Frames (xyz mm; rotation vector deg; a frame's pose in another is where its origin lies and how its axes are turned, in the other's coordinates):
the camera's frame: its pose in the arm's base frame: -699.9 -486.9 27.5 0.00 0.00 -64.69
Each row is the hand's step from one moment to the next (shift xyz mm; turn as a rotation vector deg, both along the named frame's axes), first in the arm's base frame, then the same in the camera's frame.
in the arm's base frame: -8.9 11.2 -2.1 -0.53 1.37 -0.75
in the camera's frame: -13.9 -3.3 -2.1 -1.47 0.11 -0.75
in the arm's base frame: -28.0 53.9 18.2 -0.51 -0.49 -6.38
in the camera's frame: -60.7 -2.3 18.2 0.22 -0.67 -6.38
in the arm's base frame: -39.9 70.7 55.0 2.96 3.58 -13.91
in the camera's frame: -81.0 -5.8 55.0 -1.97 4.21 -13.91
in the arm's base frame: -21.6 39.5 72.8 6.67 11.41 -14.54
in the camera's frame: -44.9 -2.6 72.8 -7.46 10.91 -14.54
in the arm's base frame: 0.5 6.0 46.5 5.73 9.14 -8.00
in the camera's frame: -5.2 3.0 46.5 -5.81 9.09 -8.00
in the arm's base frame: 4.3 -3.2 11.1 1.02 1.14 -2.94
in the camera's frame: 4.7 2.5 11.1 -0.59 1.41 -2.94
